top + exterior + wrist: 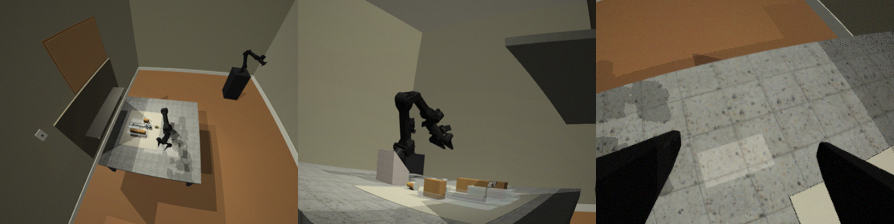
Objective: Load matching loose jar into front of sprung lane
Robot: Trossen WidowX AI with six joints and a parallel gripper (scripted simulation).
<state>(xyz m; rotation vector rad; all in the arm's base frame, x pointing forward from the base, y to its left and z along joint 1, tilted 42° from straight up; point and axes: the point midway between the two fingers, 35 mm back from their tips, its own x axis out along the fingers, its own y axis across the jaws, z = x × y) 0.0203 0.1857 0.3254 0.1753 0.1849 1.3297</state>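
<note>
My gripper tip is now 36 cm short of the cream mat, 35 cm to the left of it and 21 cm above it. The rest, counted from my gripper tip: clear pusher lane unit: 46 cm ahead, 35 cm to the right, 19 cm below; wall shelf: 81 cm ahead, 32 cm to the right, 16 cm above.
</note>
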